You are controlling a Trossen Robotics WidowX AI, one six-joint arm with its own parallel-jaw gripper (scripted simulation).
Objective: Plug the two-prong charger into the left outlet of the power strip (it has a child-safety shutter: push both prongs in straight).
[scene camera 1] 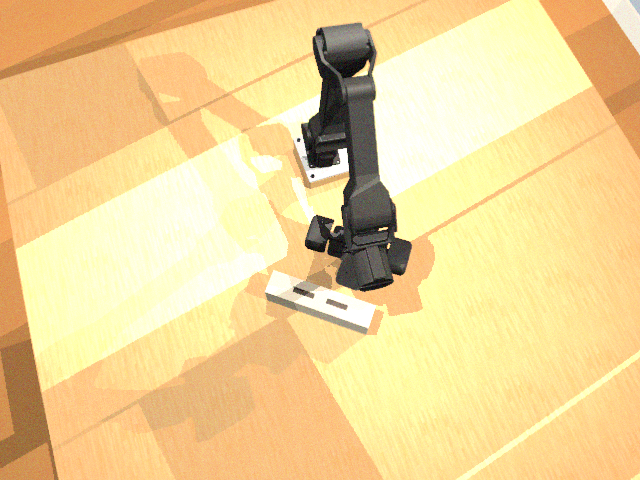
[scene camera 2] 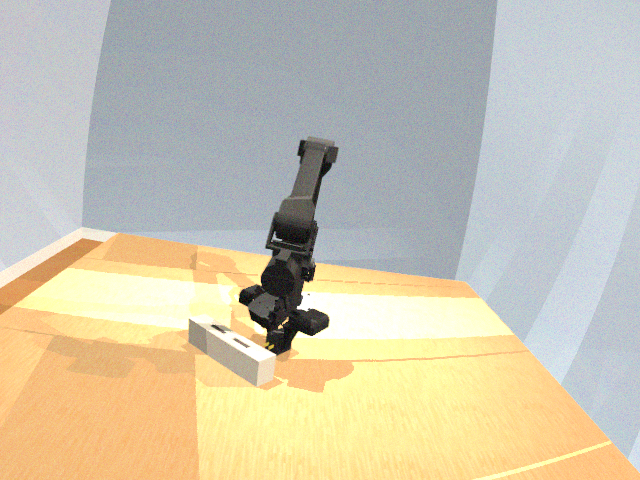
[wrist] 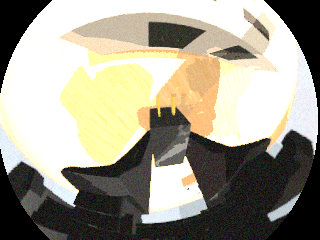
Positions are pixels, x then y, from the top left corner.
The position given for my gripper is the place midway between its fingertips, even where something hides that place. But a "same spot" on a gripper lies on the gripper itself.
Labels:
my gripper: scene camera 1; scene camera 2 279, 345; wrist
same spot on my gripper: [wrist: 247, 171] = [scene camera 1: 341, 251]

